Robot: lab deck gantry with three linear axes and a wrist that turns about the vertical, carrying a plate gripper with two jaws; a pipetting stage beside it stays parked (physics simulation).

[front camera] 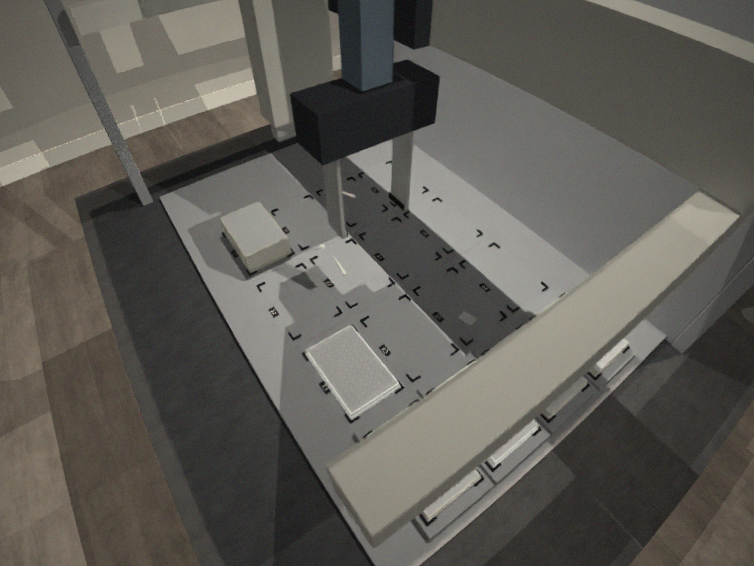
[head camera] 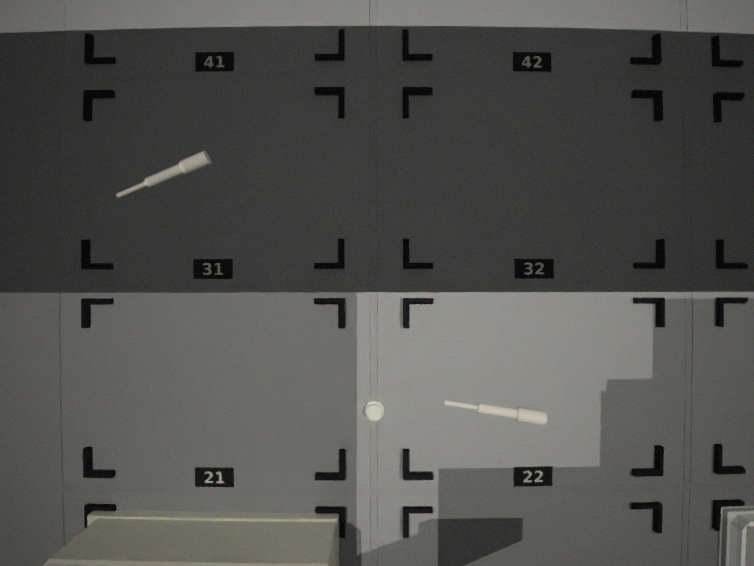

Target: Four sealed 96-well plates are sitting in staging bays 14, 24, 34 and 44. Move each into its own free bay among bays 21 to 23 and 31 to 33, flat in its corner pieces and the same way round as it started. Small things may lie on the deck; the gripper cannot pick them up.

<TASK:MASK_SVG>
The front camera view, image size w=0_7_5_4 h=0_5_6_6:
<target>gripper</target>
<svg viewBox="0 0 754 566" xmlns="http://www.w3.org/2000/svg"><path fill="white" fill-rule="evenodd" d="M408 59L393 63L393 82L361 91L342 78L290 93L297 142L323 167L329 225L342 239L348 237L348 231L345 229L340 169L341 158L393 139L391 192L389 192L389 198L403 211L408 209L413 134L415 130L435 123L440 76Z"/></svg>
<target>cream block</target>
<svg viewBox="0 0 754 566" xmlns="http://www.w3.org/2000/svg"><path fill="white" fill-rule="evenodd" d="M260 202L253 203L219 218L225 236L250 273L258 271L292 253L288 236Z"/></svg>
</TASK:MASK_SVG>
